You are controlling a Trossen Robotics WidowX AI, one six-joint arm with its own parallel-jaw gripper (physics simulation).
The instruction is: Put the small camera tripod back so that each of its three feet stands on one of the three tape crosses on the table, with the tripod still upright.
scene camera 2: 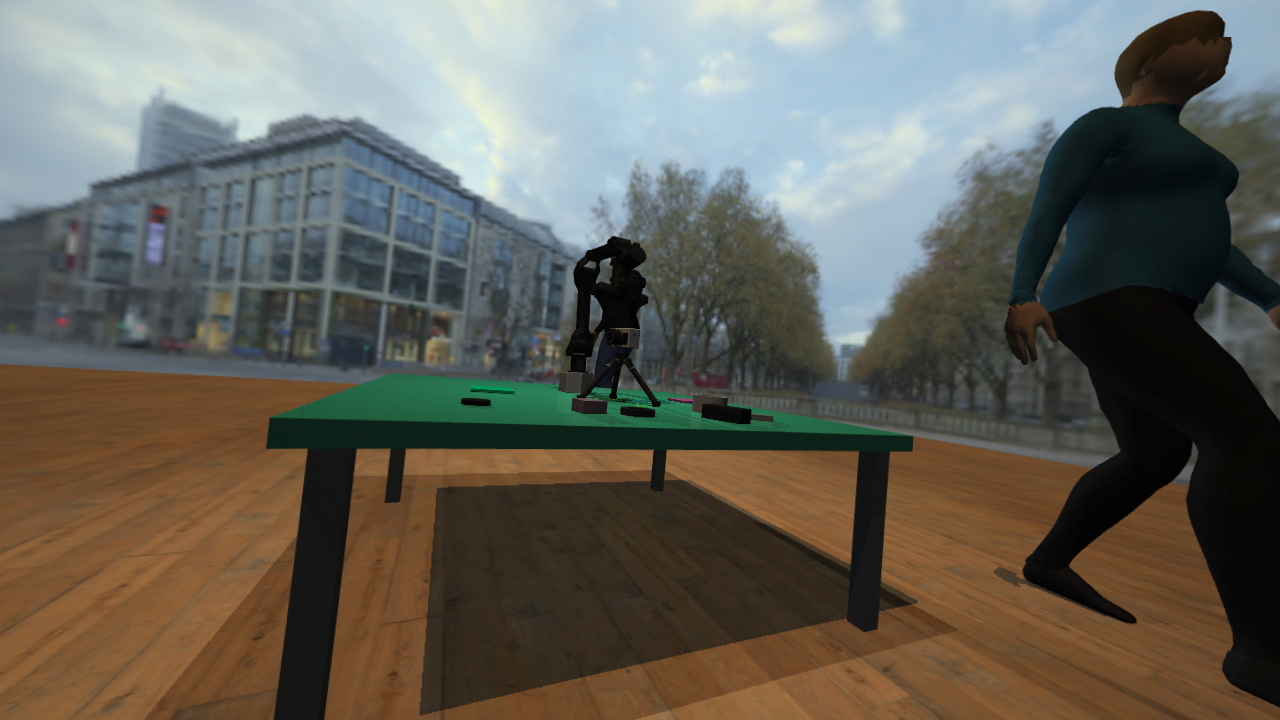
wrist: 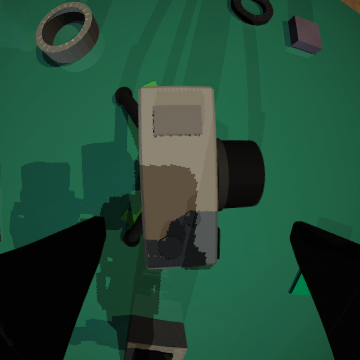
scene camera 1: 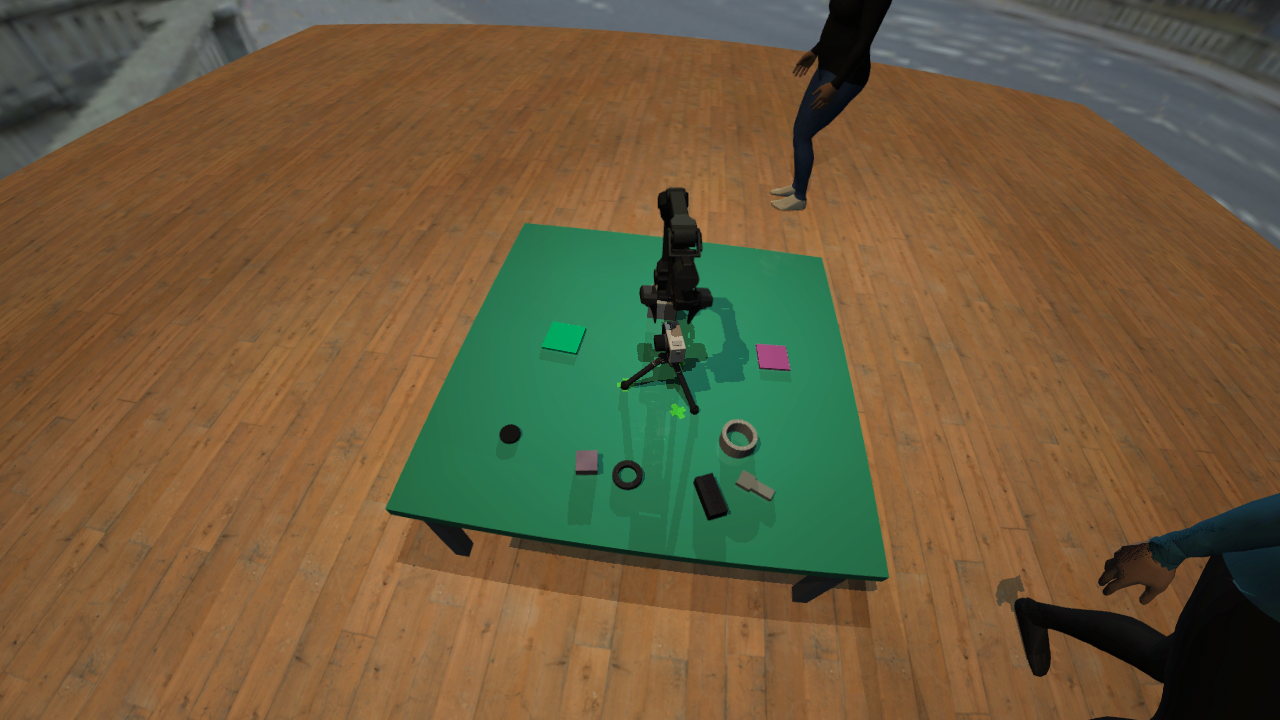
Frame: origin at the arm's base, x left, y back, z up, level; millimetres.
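Seen in the pictures: gripper, fingertip midpoint: (scene camera 2: 619, 320) (wrist: 202, 230) (scene camera 1: 671, 323); arm's base at its link origin: (scene camera 2: 577, 372).
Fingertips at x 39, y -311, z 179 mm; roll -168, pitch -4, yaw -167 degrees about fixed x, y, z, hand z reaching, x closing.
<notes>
Pixels of each thing's top centre, then the offset from my fingertips to it. "*": a spot on its surface instead. Level surfaces: height alone.
- camera tripod at a spot on its surface: (wrist: 131, 111) (scene camera 1: 688, 387) (scene camera 2: 644, 382) * dx +76, dy -69, dz -184 mm
- green cross at a spot on its surface: (scene camera 1: 621, 384) * dx -124, dy -56, dz -237 mm
- third cross at its top centre: (wrist: 137, 223) dx +35, dy +84, dz -253 mm
- green table at its surface level: dz -254 mm
- green pad at its top centre: (scene camera 2: 492, 388) (scene camera 1: 564, 336) dx -349, dy +107, dz -244 mm
- magenta pad at its top centre: (scene camera 1: 773, 356) (scene camera 2: 686, 399) dx +352, dy +161, dz -244 mm
- black disc at its top centre: (scene camera 2: 476, 399) (scene camera 1: 509, 433) dx -404, dy -283, dz -244 mm
- pinkish block at its top centre: (wrist: 308, 31) (scene camera 2: 589, 399) (scene camera 1: 586, 460) dx -168, dy -332, dz -226 mm
- black ring at its top centre: (wrist: 253, 4) (scene camera 2: 638, 408) (scene camera 1: 627, 473) dx -54, dy -344, dz -239 mm
- grey ring at its top centre: (wrist: 62, 24) (scene camera 1: 739, 434) (scene camera 2: 710, 395) dx +237, dy -187, dz -206 mm
- black box at its top centre: (scene camera 2: 726, 406) (scene camera 1: 711, 493) dx +170, dy -371, dz -219 mm
- grey piece at its top centre: (scene camera 2: 753, 413) (scene camera 1: 756, 485) dx +293, dy -318, dz -239 mm
The camera tripod (scene camera 1: 683, 385) (scene camera 2: 641, 380) (wrist: 131, 111) stands upright, bearing a light camera (scene camera 1: 676, 343) (scene camera 2: 630, 337) (wrist: 177, 145) with a black lens. In scene camera 1, its left foot (scene camera 1: 624, 385) is at a green cross (scene camera 1: 619, 384); its front foot (scene camera 1: 694, 410) is beside and right of another cross (scene camera 1: 677, 411) (wrist: 151, 84). In the wrist view, a third cross (wrist: 131, 215) shows close by a foot (wrist: 131, 238), partly covered. The camera hides the remaining foot there. My gripper (scene camera 1: 671, 317) (wrist: 202, 230) is open and empty, above and behind the camera, its fingers apart.
On the green table (scene camera 1: 465, 465) lie a green pad (scene camera 1: 563, 337), magenta pad (scene camera 1: 772, 357), black disc (scene camera 1: 510, 434), pinkish block (scene camera 1: 586, 462) (wrist: 305, 35), black ring (scene camera 1: 616, 474), grey ring (scene camera 1: 739, 452), black box (scene camera 1: 710, 497) and grey piece (scene camera 1: 755, 486). Two people stand off the table.
</notes>
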